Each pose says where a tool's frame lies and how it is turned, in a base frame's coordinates. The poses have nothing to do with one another.
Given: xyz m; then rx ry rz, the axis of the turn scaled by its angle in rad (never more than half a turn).
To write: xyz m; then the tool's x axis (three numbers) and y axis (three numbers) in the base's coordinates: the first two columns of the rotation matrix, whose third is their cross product. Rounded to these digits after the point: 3 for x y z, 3 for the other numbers.
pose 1, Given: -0.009, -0.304, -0.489, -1.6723, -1.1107, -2.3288
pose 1, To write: -0.009, -0.304, -0.489, -0.407, 0.342, 0.847, 0.443, -0.737, 0.510
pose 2, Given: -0.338, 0.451, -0.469, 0.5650, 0.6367, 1.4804
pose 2, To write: -0.338, 0.451, -0.469, -0.012, 0.999, -0.043, -0.719, 0.022, 0.695
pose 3, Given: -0.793, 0.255, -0.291, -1.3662, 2.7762, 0.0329
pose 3, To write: -0.793, 0.255, -0.291, -0.609, -0.791, -0.052, -0.792, 0.610, -0.002
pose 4, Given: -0.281, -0.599, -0.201, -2.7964, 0.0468, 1.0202
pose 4, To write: -0.281, -0.599, -0.201, 0.766, 0.027, -0.642, -0.085, -0.986, -0.143
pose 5, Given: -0.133, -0.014, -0.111, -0.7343, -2.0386, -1.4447
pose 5, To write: -0.133, -0.014, -0.111, -0.711, 0.126, 0.691, 0.694, 0.280, 0.663
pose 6, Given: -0.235, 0.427, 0.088, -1.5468, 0.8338, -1.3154
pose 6, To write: -0.235, 0.427, 0.088, 0.202, -0.910, 0.361, 0.062, -0.356, -0.932
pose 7, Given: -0.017, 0.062, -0.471, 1.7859, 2.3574, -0.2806
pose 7, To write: -0.017, 0.062, -0.471, -0.268, 0.931, -0.248, 0.963, 0.265, -0.047
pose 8, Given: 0.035, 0.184, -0.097, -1.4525, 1.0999, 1.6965
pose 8, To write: 0.035, 0.184, -0.097, -0.184, -0.049, -0.982, -0.876, -0.444, 0.186
